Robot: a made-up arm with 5 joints. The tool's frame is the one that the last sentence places.
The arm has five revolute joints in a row. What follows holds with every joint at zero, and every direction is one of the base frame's.
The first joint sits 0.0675 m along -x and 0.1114 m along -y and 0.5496 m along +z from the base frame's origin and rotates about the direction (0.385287, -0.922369, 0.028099).
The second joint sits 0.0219 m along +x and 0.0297 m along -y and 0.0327 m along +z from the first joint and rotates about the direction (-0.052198, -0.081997, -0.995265).
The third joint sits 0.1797 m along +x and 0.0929 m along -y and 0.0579 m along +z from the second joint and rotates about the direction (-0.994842, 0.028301, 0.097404).
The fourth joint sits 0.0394 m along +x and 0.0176 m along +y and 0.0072 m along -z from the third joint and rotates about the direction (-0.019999, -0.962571, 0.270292).
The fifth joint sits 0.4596 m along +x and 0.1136 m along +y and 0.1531 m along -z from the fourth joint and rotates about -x.
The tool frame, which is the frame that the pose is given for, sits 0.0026 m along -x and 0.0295 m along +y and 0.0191 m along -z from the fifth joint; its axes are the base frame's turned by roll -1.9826, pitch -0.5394 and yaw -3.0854 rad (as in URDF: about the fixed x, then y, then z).
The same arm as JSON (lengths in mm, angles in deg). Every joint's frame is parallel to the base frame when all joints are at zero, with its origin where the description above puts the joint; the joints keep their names.
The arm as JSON. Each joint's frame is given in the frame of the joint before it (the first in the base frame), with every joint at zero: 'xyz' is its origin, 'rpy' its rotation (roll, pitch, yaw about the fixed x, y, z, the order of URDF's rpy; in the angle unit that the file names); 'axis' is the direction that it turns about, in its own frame. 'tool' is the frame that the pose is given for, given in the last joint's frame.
{
  "units": {
    "length": "mm",
    "angle": "deg"
  },
  "joints": [
    {
      "name": "joint 1",
      "type": "revolute",
      "origin": {
        "xyz": [
          -67.5,
          -111.4,
          549.6
        ],
        "rpy": [
          0.0,
          0.0,
          0.0
        ]
      },
      "axis": [
        0.385287,
        -0.922369,
        0.028099
      ]
    },
    {
      "name": "joint 2",
      "type": "revolute",
      "origin": {
        "xyz": [
          21.9,
          -29.7,
          32.7
        ],
        "rpy": [
          0.0,
          0.0,
          0.0
        ]
      },
      "axis": [
        -0.052198,
        -0.081997,
        -0.995265
      ]
    },
    {
      "name": "joint 3",
      "type": "revolute",
      "origin": {
        "xyz": [
          179.7,
          -92.9,
          57.9
        ],
        "rpy": [
          0.0,
          0.0,
          0.0
        ]
      },
      "axis": [
        -0.994842,
        0.028301,
        0.097404
      ]
    },
    {
      "name": "joint 4",
      "type": "revolute",
      "origin": {
        "xyz": [
          39.4,
          17.6,
          -7.2
        ],
        "rpy": [
          0.0,
          0.0,
          0.0
        ]
      },
      "axis": [
        -0.019999,
        -0.962571,
        0.270292
      ]
    },
    {
      "name": "joint 5",
      "type": "revolute",
      "origin": {
        "xyz": [
          459.6,
          113.6,
          -153.1
        ],
        "rpy": [
          0.0,
          0.0,
          0.0
        ]
      },
      "axis": [
        -1.0,
        0.0,
        0.0
      ]
    }
  ],
  "tool": {
    "origin": {
      "xyz": [
        -2.6,
        29.5,
        -19.1
      ],
      "rpy": [
        -113.59,
        -30.91,
        -176.78
      ]
    }
  }
}

